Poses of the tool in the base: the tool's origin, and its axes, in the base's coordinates. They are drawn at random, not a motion.
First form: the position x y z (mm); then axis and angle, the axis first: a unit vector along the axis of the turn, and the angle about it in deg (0 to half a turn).
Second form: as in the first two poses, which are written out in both.
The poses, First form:
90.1 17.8 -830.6 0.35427 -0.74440 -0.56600 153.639
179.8 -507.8 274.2 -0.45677 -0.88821 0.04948 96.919
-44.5 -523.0 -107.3 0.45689 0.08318 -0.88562 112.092
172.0 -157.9 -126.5 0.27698 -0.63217 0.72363 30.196
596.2 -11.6 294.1 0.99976 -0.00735 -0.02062 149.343
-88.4 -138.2 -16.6 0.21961 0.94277 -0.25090 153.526
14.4 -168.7 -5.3 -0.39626 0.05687 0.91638 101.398
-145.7 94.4 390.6 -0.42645 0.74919 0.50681 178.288
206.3 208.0 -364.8 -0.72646 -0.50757 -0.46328 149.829
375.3 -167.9 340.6 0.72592 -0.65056 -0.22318 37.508
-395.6 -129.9 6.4 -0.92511 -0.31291 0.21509 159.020
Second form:
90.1 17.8 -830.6 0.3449 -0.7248 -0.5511 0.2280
179.8 -507.8 274.2 -0.3419 -0.6648 0.0370 0.6631
-44.5 -523.0 -107.3 0.3790 0.0690 -0.7346 0.5585
172.0 -157.9 -126.5 0.0721 -0.1647 0.1885 0.9655
596.2 -11.6 294.1 0.9642 -0.0071 -0.0199 0.2644
-88.4 -138.2 -16.6 0.2138 0.9177 -0.2442 0.2290
14.4 -168.7 -5.3 -0.3066 0.0440 0.7091 0.6334
-145.7 94.4 390.6 -0.4264 0.7491 0.5068 0.0149
206.3 208.0 -364.8 -0.7014 -0.4901 -0.4473 0.2603
375.3 -167.9 340.6 0.2334 -0.2092 -0.0718 0.9469
-395.6 -129.9 6.4 -0.9096 -0.3077 0.2115 0.1821

